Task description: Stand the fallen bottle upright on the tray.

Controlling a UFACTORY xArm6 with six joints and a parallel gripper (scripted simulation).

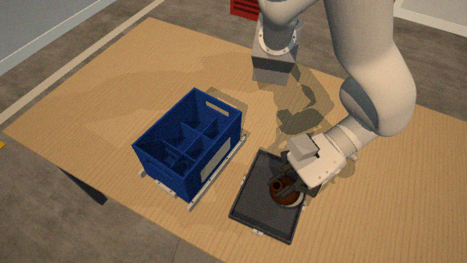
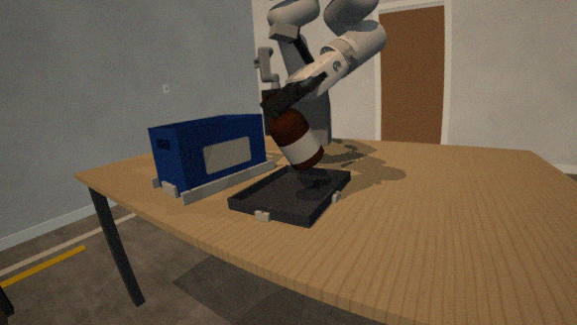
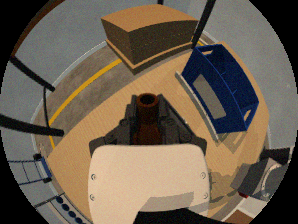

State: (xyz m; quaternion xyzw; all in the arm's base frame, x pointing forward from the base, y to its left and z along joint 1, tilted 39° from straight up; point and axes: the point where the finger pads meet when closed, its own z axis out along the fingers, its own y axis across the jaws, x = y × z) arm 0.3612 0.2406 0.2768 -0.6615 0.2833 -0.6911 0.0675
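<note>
Now: the brown bottle 50 mm below my hand, 20 mm behind it and 10 mm to the left of it. The rest, counted from my hand: tray (200 mm below, 60 mm behind, 30 mm to the right); then blue crate (300 mm to the right, 130 mm below, 10 mm ahead).
</note>
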